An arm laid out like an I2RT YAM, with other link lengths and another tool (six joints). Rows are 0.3 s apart.
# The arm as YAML. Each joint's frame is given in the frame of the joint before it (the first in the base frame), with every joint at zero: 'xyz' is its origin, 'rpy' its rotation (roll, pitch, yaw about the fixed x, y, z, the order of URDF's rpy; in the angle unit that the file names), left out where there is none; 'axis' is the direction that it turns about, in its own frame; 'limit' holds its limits. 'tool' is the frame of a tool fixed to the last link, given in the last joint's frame.
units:
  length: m
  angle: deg
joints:
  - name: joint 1
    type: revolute
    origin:
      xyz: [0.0, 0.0, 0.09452]
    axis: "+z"
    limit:
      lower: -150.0
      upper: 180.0
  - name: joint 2
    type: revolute
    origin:
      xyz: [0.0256, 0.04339, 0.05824]
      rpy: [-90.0, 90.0, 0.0]
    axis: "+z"
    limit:
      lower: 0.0
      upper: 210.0
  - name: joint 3
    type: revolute
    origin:
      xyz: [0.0, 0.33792, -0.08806]
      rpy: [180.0, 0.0, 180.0]
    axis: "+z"
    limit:
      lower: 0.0
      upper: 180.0
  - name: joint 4
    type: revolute
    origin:
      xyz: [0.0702, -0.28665, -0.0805]
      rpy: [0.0, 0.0, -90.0]
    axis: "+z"
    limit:
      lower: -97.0
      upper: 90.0
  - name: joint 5
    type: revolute
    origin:
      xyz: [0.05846, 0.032, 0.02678]
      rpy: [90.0, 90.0, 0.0]
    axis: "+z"
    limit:
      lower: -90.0
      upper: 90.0
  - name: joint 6
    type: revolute
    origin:
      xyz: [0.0, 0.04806, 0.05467]
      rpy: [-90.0, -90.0, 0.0]
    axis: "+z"
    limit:
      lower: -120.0
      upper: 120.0
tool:
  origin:
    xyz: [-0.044, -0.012, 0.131]
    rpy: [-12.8, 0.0, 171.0]
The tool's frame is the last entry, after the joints.
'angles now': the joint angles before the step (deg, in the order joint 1, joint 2, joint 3, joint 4, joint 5, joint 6). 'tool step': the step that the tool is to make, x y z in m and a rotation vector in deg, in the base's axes. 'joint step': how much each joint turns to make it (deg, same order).
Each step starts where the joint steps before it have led.
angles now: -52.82, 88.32, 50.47, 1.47, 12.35, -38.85
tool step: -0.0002, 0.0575, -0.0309, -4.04, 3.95, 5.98
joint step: 5.00, -5.21, -12.60, 9.22, 2.46, -5.29
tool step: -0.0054, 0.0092, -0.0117, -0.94, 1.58, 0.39
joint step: 0.70, -0.50, -3.05, 2.53, 1.27, -1.36
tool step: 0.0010, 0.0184, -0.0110, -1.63, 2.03, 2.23
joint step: 2.25, -0.95, -3.59, 3.05, 1.48, -2.23
